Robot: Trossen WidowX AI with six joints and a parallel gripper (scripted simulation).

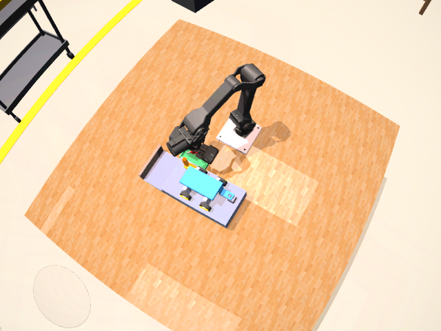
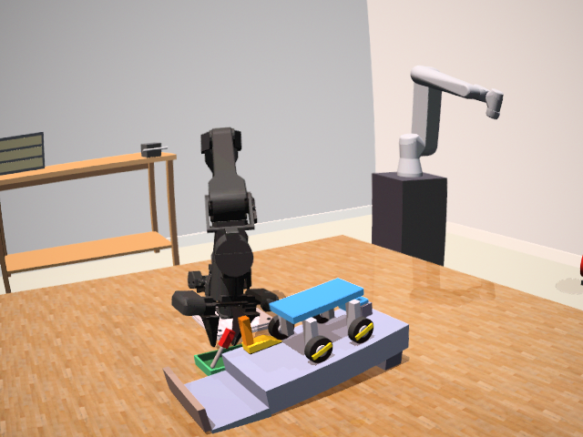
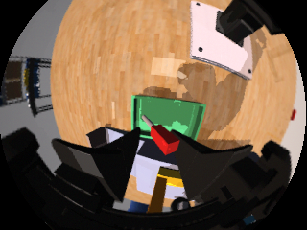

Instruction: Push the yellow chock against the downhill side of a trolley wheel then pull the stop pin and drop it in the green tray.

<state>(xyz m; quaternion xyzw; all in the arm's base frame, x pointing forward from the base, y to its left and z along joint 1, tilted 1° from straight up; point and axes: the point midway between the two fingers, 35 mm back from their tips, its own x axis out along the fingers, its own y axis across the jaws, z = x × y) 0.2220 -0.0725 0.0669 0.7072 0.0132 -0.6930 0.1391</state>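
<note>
My gripper tip is right at the red-headed stop pin. Round my gripper tip: grey ramp 9 cm ahead, 14 cm to the left; then yellow chock 5 cm ahead, 5 cm to the left, 3 cm above; then green tray 1 cm behind, 1 cm to the left, 6 cm below.
</note>
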